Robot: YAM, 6 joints.
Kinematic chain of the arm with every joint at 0, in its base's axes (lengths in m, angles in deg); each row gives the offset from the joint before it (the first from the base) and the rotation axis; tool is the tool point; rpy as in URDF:
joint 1: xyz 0 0 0.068 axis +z
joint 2: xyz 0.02 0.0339 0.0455 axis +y
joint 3: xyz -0.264 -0.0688 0 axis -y
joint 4: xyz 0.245 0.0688 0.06 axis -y
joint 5: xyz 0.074 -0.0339 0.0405 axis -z
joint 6: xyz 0.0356 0 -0.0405 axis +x
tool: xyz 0 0 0 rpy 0 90 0
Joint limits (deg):
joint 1: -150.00..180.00
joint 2: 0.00..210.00
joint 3: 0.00..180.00
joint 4: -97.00..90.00
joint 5: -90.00..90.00
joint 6: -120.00..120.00
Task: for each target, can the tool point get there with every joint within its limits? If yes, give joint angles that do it. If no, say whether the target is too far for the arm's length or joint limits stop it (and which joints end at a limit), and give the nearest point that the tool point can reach.
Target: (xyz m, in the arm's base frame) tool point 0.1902 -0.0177 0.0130
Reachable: yes | joints -11.93 132.94 46.90 -62.34 -38.15 -8.09
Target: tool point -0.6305 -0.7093 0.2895
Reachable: no: too far | nearest point -0.4218 -0.4745 0.2300 | short by 0.320 m
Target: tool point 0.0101 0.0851 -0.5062
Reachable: no: joint limits stop it (at a limit: joint 2) | nearest point 0.0158 0.1330 -0.3617 | short by 0.152 m
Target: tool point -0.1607 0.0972 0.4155
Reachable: yes | joints 152.07 48.05 49.73 19.22 17.39 -64.86
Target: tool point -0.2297 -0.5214 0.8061
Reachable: no: too far | nearest point -0.1649 -0.3744 0.6037 | short by 0.258 m
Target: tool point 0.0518 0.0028 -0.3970
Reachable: no: joint limits stop it (at a limit: joint 2) | nearest point 0.0816 0.0044 -0.3396 | short by 0.065 m
